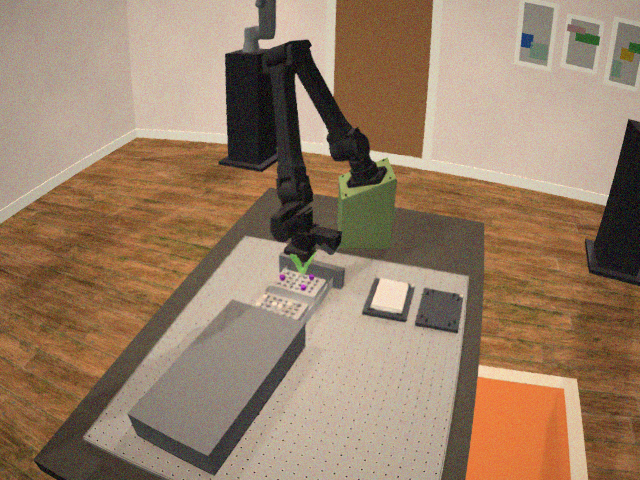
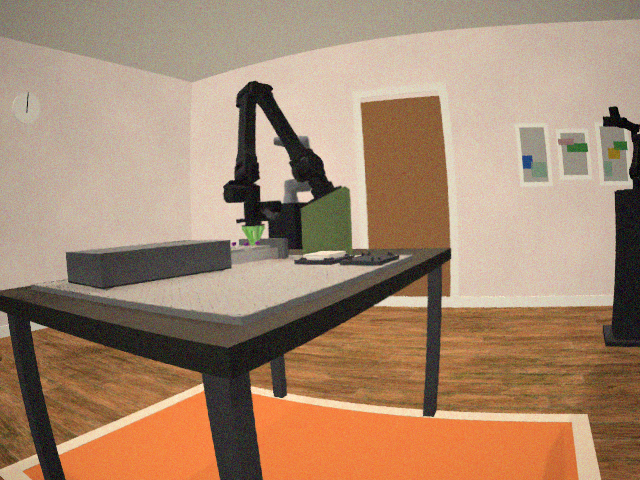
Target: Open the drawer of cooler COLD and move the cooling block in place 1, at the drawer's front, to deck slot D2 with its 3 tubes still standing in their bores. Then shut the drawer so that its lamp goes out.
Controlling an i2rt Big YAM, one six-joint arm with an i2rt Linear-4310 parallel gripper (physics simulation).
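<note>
The cooler is a long grey box with its drawer open towards the robot. The front cooling block, pale with dark bores, stands in the drawer behind its front panel. Three purple-capped tubes stand in it, one cap nearest the middle. A second pale block stands behind it, nearer the cooler body. My gripper, with green fingers, points down over the front block; it is shut and empty, its tips close above the block near the drawer panel. No lit lamp shows.
Right of the drawer lie two dark deck plates: one bears a white block, the other is bare. Their slot labels cannot be read. The green robot base stands at the table's back.
</note>
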